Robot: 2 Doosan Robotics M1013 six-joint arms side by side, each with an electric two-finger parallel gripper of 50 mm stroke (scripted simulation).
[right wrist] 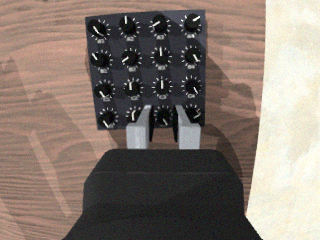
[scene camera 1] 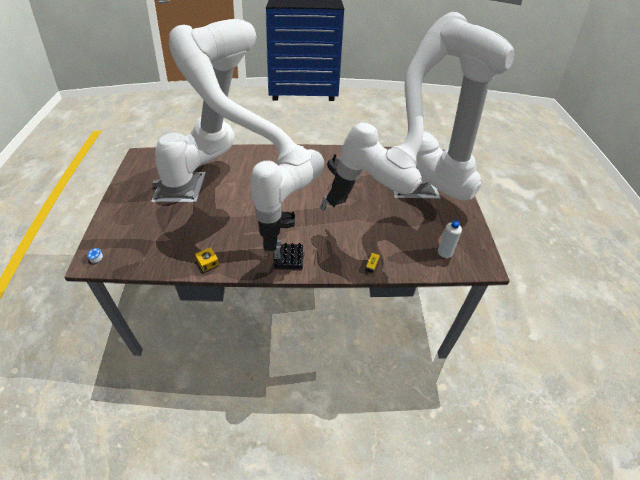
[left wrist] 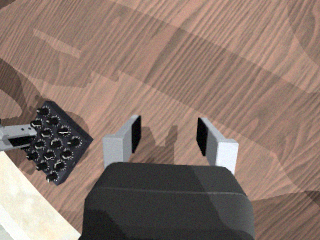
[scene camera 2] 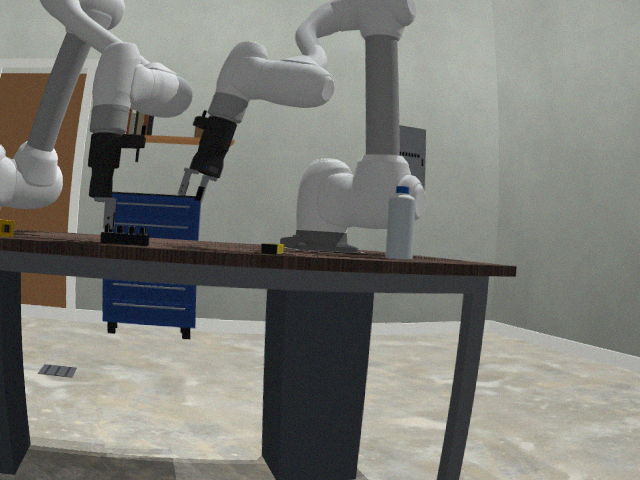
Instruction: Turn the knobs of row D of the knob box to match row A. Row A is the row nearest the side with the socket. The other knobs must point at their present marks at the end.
Labels:
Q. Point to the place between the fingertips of the right gripper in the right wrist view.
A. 163, 116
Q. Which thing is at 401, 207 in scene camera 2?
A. A white bottle.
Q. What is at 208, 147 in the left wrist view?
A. The left gripper.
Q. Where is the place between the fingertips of the left gripper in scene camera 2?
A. At 189, 198

